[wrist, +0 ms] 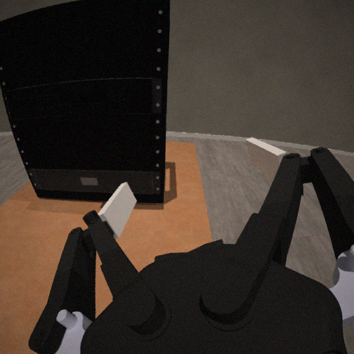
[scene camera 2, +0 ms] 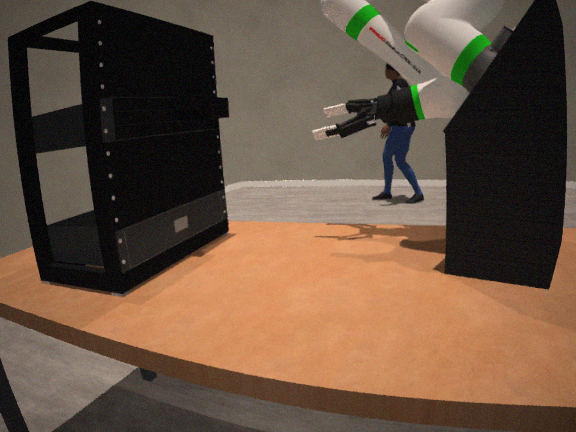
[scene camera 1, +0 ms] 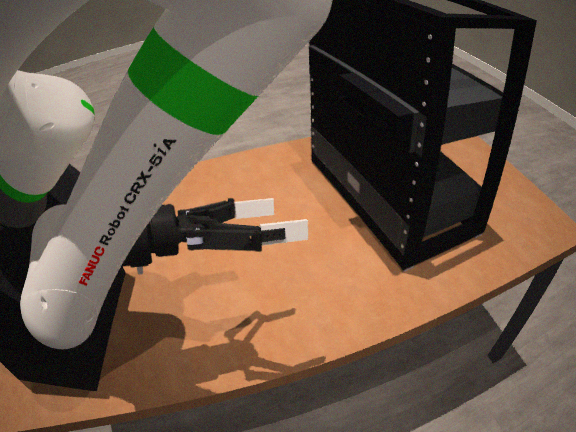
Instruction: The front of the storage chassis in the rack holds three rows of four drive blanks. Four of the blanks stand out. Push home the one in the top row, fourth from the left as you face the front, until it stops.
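Places are measured from the arm's base along level axes (x back, y left, z down), in centimetres.
Pixels of known places: gripper, fingertip midpoint: [scene camera 2: 320,123] [scene camera 1: 288,216]; arm's base at its link origin: [scene camera 2: 499,82] [scene camera 1: 11,192].
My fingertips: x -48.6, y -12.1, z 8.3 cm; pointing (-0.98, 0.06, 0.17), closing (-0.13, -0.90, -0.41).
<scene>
For each thing: its top centre in the pictures, then the offset to it from my fingertips. "*": a spot on its surface instead. Level surfaces: height alone.
- small dark block at a spot on its surface: [scene camera 2: 223,107] * dy +12.4, dx -23.1, dz -6.7 cm
- wooden table at its surface level: dz +30.8 cm
- lower grey panel at its top centre: [scene camera 1: 356,167] [scene camera 2: 177,206] dy +32.4, dx -25.4, dz +17.1 cm
The storage chassis [scene camera 1: 417,135] [scene camera 2: 107,120] [wrist: 156,95] is a dark band across the front of the black rack [scene camera 1: 440,200] [scene camera 2: 95,165] [wrist: 164,150]. Its front is nearly black, so the rows and single drive blanks cannot be told apart. A small dark block [scene camera 2: 223,107] juts past the far edge of the front in scene camera 2; whether it is the named blank cannot be told. My gripper [scene camera 1: 272,220] [scene camera 2: 330,121] [wrist: 187,171] is open and empty, pointing toward the rack front and well short of it. In the wrist view the rack stands ahead and to the left.
The rack stands on the wooden table [scene camera 1: 350,310] [scene camera 2: 300,310] [wrist: 25,240]. A lower grey panel [scene camera 1: 375,200] [scene camera 2: 150,242] [wrist: 120,180] with a pale label is low on its front. The black robot pedestal [scene camera 2: 500,200] stands opposite. A person [scene camera 2: 397,145] stands behind the arm in scene camera 2.
</scene>
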